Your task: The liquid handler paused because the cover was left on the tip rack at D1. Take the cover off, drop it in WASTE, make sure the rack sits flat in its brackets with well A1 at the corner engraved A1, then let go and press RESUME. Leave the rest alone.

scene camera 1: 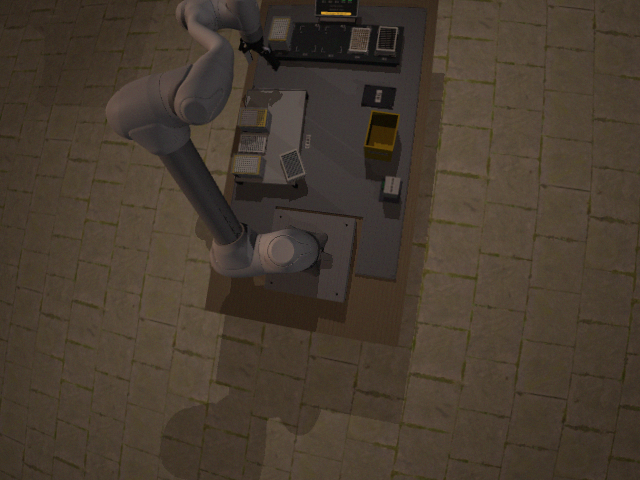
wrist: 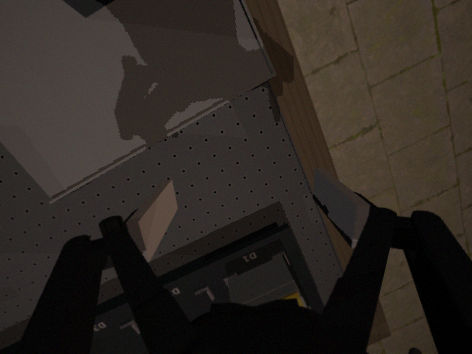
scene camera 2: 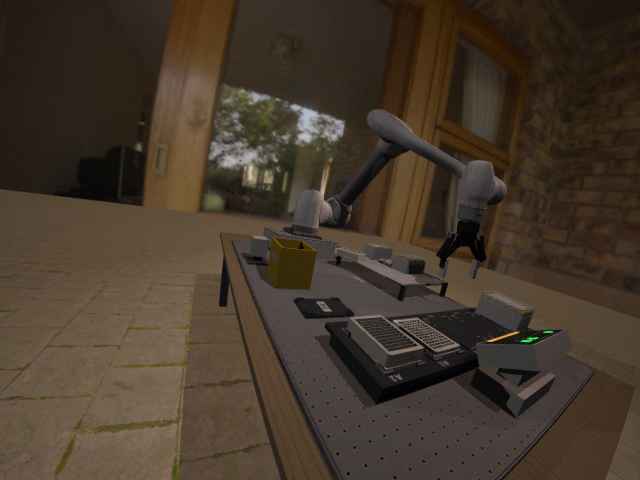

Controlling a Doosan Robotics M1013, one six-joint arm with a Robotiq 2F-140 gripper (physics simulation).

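Where they show: gripper, fingertip midpoint: (scene camera 1: 263, 67) (wrist: 243, 189) (scene camera 2: 456, 277); arm's base at its link origin: (scene camera 2: 303, 235).
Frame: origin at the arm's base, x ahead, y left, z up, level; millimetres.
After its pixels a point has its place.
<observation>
The tip rack at D1 (scene camera 1: 279, 29) {x 964, y 353, z 37 mm} (scene camera 2: 504, 310) {x 991, y 314, z 11 mm} (wrist: 262, 281) stands at the end of the black deck (scene camera 1: 317, 43) {x 965, y 182, z -37 mm} (scene camera 2: 357, 361) {x 1041, y -206, z -40 mm} (wrist: 215, 262) {x 878, y 303, z -37 mm}, a tall grey body with a yellow rim near its top. A clear cover's outline is hard to make out, as are the seating and the A1 engraving. My gripper (scene camera 1: 262, 61) {x 762, y 378, z 35 mm} (scene camera 2: 458, 271) {x 762, y 378, z 35 mm} (wrist: 243, 189) {x 762, y 378, z 35 mm} is open and empty, above and to the side of the rack, near the deck's D1 end. In the wrist view the gripper body hides most of the rack. A yellow bin (scene camera 1: 382, 135) {x 583, y -210, z -77 mm} (scene camera 2: 292, 267) {x 631, y -222, z -9 mm} stands apart; its lettering is unreadable. The screen (scene camera 1: 336, 7) {x 1118, y 118, z 23 mm} (scene camera 2: 522, 346) {x 1167, y 22, z 44 mm} shows orange and green marks.
Two other racks (scene camera 1: 359, 40) {x 995, y -15, z -22 mm} (scene camera 1: 386, 39) {x 1010, y -136, z -11 mm} sit at the deck's far end. A raised white shelf (scene camera 1: 286, 118) {x 564, y 227, z -24 mm} (wrist: 60, 100) {x 624, y 238, z -23 mm} carries several racks, one turned askew (scene camera 1: 292, 164) {x 351, y 136, z 3 mm}. A dark flat plate (scene camera 1: 369, 96) {x 756, y -112, z -75 mm} (scene camera 2: 309, 307) {x 773, y -198, z -75 mm} and a small white box (scene camera 1: 391, 184) {x 345, y -295, z 20 mm} (scene camera 2: 259, 244) {x 378, y -301, z -1 mm} lie near the bin.
</observation>
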